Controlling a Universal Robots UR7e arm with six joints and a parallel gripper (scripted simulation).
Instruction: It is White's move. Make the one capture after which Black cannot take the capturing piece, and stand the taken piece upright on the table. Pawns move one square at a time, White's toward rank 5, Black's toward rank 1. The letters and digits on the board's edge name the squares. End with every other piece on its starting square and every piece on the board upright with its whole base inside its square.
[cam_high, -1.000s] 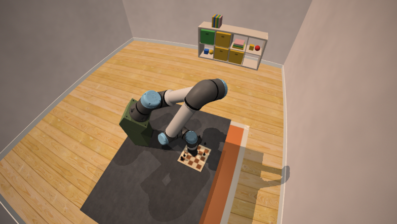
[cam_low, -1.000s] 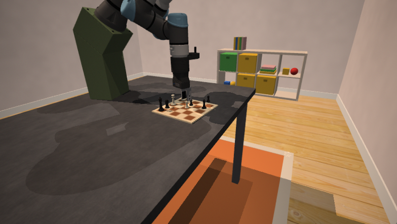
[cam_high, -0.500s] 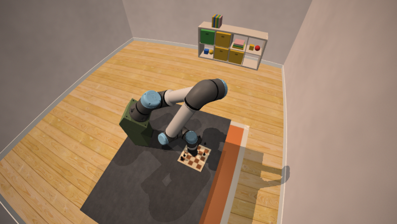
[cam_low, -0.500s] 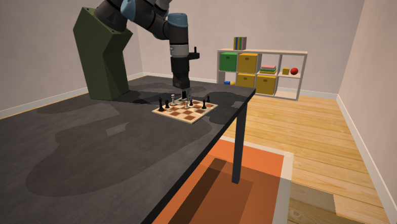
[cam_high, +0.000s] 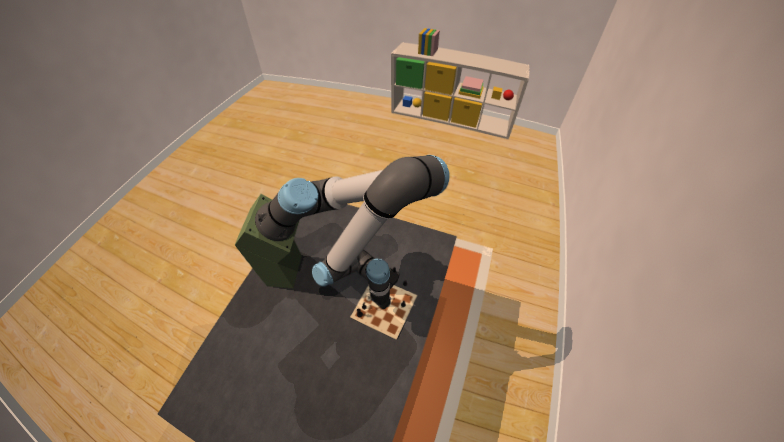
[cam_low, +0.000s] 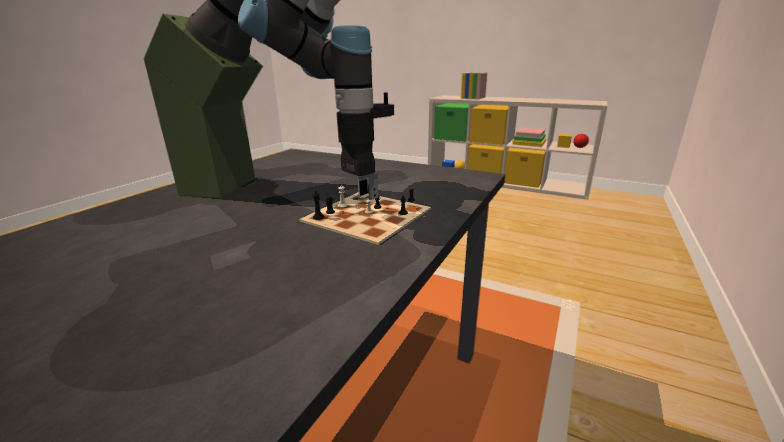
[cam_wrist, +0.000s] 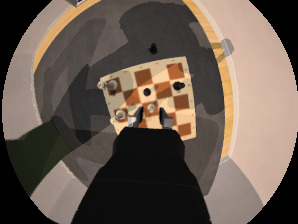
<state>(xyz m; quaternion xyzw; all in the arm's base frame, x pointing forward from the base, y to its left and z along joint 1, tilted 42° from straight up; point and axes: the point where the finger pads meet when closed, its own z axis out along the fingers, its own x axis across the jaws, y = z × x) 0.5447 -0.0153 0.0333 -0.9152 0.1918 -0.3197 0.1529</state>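
Now: the small white pawn 40 mm below my hand. From my hand the other things lie so: small chessboard 60 mm below.
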